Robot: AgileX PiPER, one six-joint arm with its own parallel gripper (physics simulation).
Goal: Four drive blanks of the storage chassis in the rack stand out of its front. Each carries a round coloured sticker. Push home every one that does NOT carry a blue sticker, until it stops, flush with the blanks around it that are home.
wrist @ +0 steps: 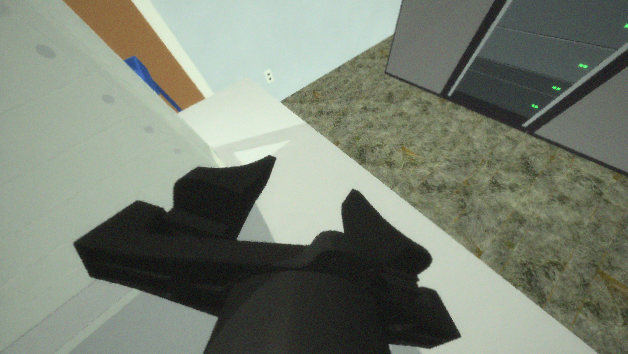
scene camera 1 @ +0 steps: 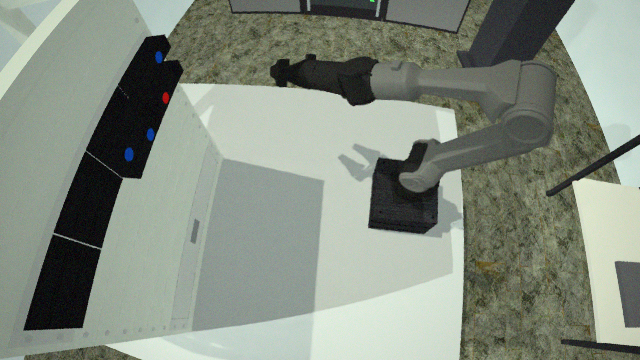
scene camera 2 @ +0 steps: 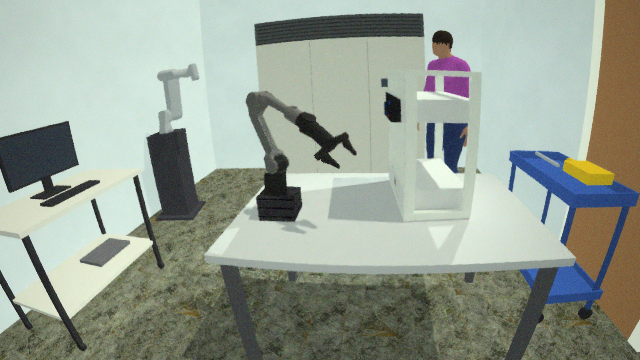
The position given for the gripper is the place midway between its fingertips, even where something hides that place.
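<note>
Scene camera 1: the gripper (scene camera 1: 286,71). Scene camera 2: a white rack (scene camera 2: 417,184), plus the gripper (scene camera 2: 347,160). Wrist view: the white rack (wrist: 91,137), plus the gripper (wrist: 311,182).
</note>
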